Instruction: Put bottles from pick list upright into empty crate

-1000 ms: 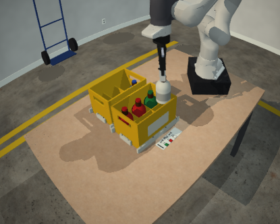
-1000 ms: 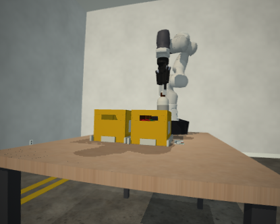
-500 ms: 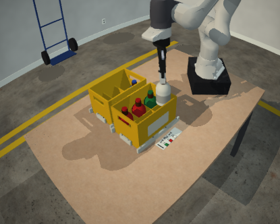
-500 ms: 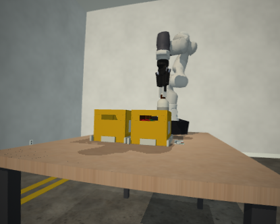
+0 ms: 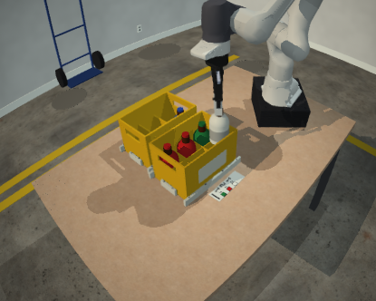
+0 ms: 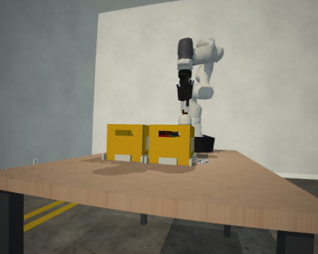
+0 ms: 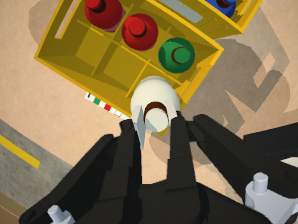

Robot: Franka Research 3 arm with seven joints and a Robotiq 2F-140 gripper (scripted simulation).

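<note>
My hand is 8 cm above the white-capped bottle. From my hand the other things lie so: red-label bottle: 10 cm ahead, 7 cm to the right, 20 cm below; then blue-label bottle: 1 cm ahead, 22 cm to the right, 20 cm below; then green bottle: 1 cm ahead, 8 cm to the right, 20 cm below.
</note>
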